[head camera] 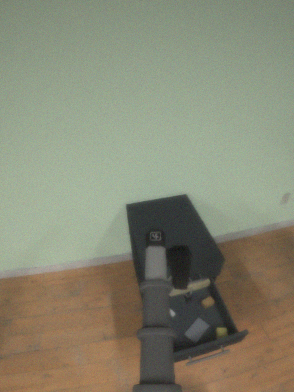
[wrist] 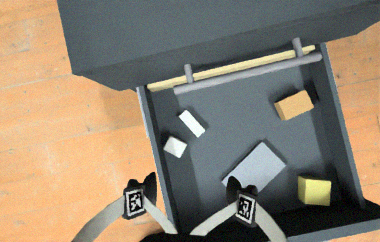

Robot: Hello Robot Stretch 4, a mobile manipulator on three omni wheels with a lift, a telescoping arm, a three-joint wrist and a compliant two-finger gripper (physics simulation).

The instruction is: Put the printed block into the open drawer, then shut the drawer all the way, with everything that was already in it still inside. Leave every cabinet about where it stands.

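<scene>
The printed block, small and whitish, lies in the open drawer by its left side wall in the wrist view. A white bar-shaped piece lies close to it. An orange block, a flat grey block and a yellow block also lie in the drawer. My gripper is open, its fingers spread over the drawer's left wall with nothing between them. In the head view the arm and wrist hide part of the drawer and the fingers.
The dark cabinet stands against the green wall. A grey handle bar and a pale strip cross the drawer's inner end. The drawer's own handle is on its front. Wooden floor lies beside it.
</scene>
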